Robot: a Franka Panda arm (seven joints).
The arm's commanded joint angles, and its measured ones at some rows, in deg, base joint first. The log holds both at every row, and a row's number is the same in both.
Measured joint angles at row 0: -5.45 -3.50 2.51 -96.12 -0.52 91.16 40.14
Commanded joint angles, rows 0 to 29: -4.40 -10.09 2.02 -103.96 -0.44 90.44 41.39; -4.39 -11.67 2.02 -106.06 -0.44 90.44 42.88; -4.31 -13.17 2.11 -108.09 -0.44 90.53 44.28; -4.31 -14.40 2.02 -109.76 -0.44 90.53 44.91; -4.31 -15.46 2.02 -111.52 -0.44 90.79 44.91; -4.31 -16.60 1.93 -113.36 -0.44 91.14 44.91; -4.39 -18.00 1.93 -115.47 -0.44 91.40 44.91; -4.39 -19.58 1.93 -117.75 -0.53 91.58 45.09; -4.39 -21.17 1.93 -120.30 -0.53 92.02 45.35; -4.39 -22.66 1.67 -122.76 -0.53 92.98 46.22; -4.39 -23.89 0.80 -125.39 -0.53 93.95 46.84; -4.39 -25.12 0.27 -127.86 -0.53 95.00 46.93; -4.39 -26.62 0.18 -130.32 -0.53 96.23 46.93; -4.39 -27.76 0.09 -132.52 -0.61 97.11 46.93; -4.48 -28.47 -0.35 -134.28 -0.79 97.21 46.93; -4.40 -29.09 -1.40 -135.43 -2.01 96.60 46.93; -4.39 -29.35 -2.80 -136.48 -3.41 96.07 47.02; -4.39 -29.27 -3.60 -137.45 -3.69 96.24 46.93; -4.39 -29.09 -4.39 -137.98 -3.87 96.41 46.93; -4.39 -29.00 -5.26 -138.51 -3.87 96.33 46.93; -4.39 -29.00 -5.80 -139.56 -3.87 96.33 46.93; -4.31 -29.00 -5.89 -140.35 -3.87 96.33 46.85; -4.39 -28.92 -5.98 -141.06 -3.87 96.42 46.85; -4.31 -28.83 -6.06 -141.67 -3.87 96.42 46.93; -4.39 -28.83 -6.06 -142.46 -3.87 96.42 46.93; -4.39 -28.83 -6.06 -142.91 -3.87 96.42 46.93; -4.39 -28.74 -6.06 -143.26 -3.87 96.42 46.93; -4.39 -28.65 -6.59 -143.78 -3.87 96.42 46.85; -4.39 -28.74 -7.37 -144.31 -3.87 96.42 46.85; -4.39 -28.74 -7.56 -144.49 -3.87 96.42 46.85
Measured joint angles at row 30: -4.82 -28.14 -6.28 -142.85 -2.97 95.29 45.99
